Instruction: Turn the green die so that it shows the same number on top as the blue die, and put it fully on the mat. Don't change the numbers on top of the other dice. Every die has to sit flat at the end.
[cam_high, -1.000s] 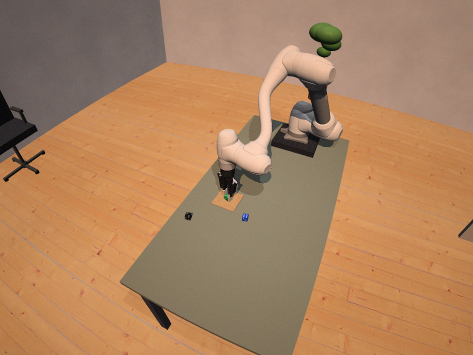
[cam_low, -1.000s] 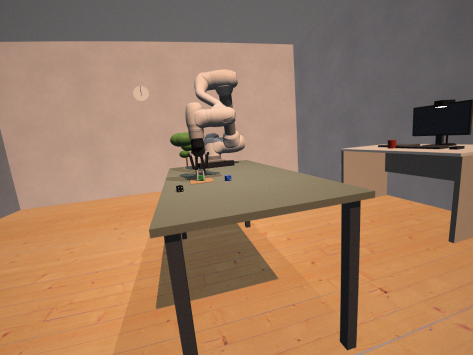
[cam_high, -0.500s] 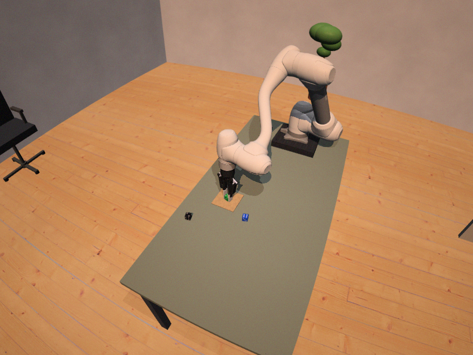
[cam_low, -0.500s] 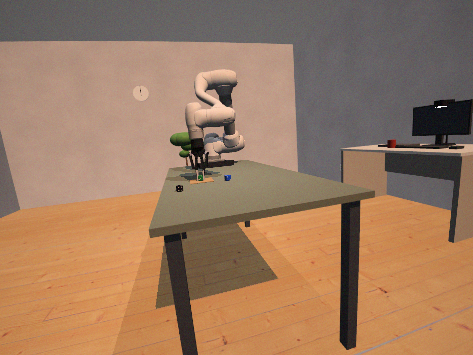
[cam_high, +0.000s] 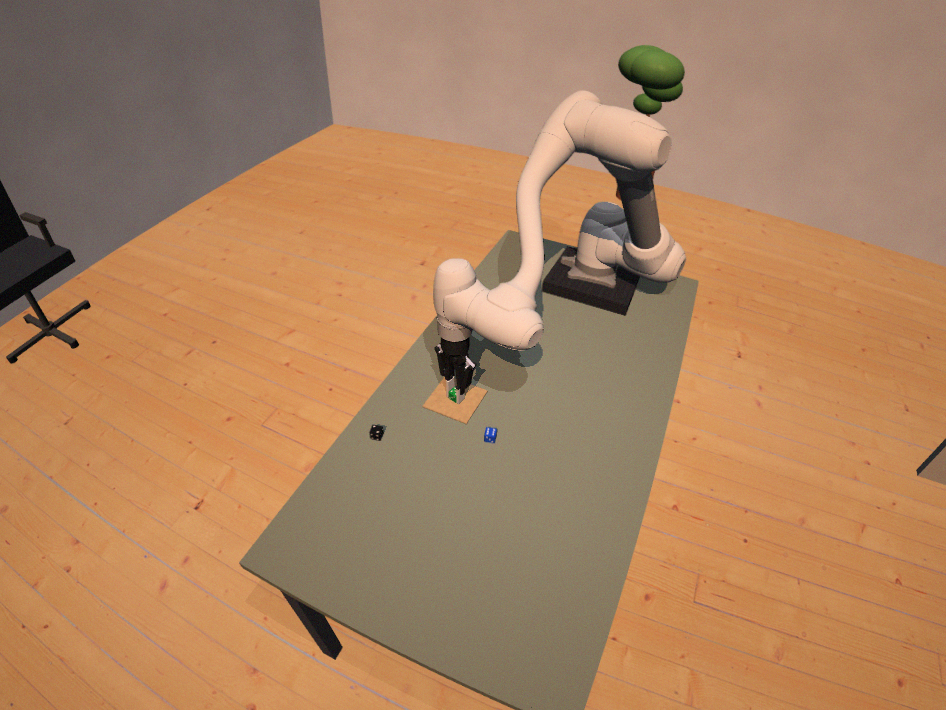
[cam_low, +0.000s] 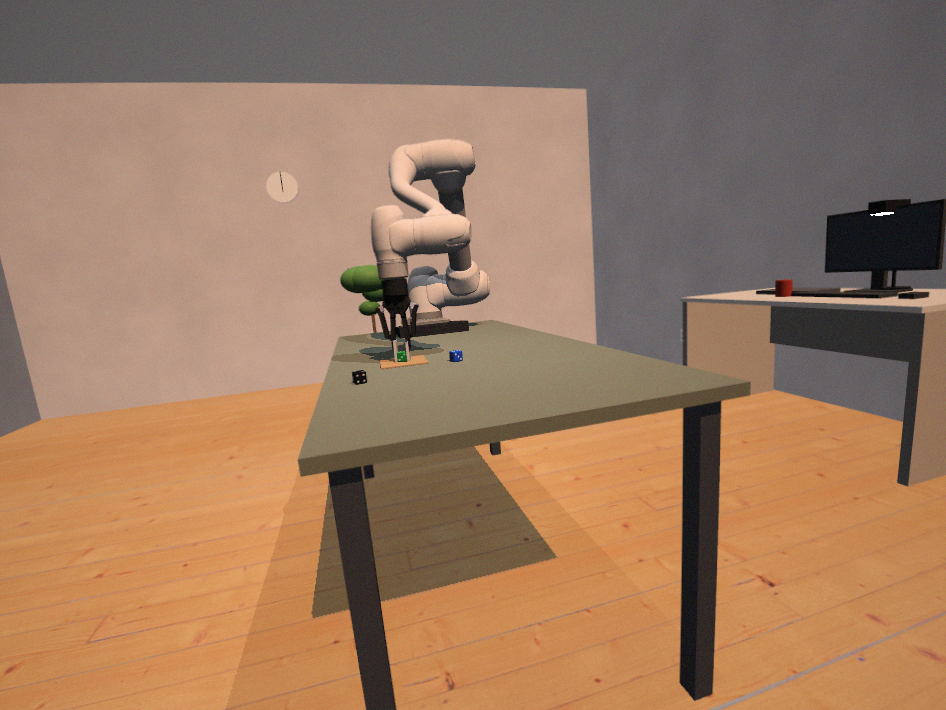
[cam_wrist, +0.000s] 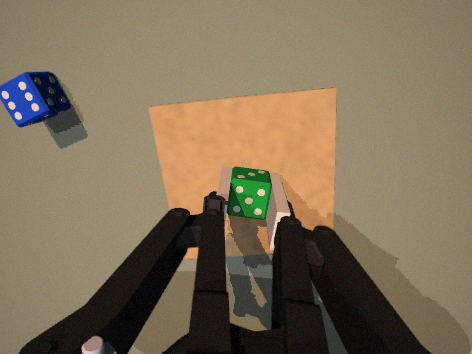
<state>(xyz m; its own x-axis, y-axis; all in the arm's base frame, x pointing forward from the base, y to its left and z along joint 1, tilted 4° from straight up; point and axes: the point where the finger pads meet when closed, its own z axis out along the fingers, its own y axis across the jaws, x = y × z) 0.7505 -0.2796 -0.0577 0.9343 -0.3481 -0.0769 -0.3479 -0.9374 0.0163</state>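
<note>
My gripper is now 2 cm above the green die. Round my hand: black die: 20 cm ahead, 15 cm to the right, 2 cm below; blue die: 10 cm ahead, 14 cm to the left, 2 cm below; tan mat: 4 cm below.
</note>
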